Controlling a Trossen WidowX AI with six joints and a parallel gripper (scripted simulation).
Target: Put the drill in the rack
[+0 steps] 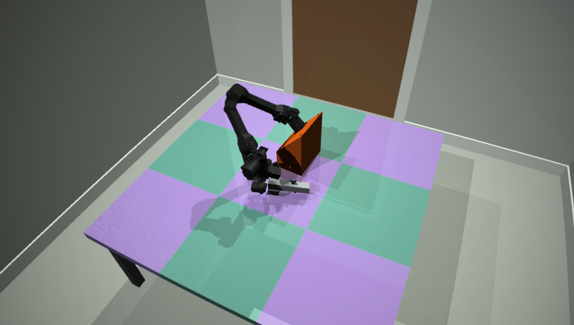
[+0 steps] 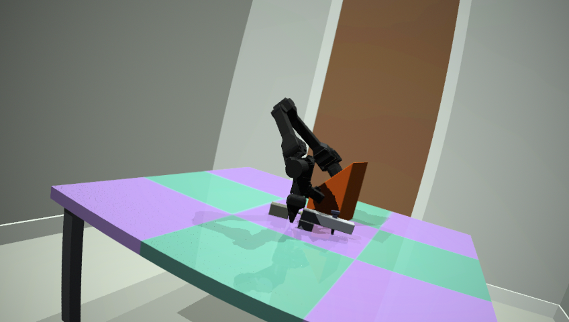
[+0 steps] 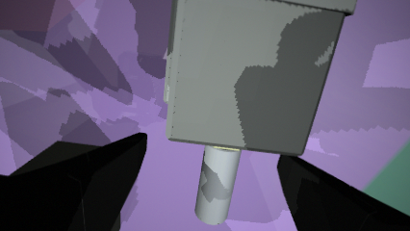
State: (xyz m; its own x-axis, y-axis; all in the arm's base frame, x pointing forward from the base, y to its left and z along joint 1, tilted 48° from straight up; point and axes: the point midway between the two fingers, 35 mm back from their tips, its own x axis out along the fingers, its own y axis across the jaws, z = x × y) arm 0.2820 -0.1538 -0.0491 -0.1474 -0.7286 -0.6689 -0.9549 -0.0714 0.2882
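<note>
Now: gripper tip 2 cm past the drill, 5 cm to the right of it and 3 cm below it. Round my gripper tip: dark t-shaped pin: 4 cm behind, 13 cm to the left, 3 cm above; then grey housing block: 3 cm behind, 11 cm to the left, 2 cm above; then olive-grey block: 6 cm behind, 7 cm to the right.
</note>
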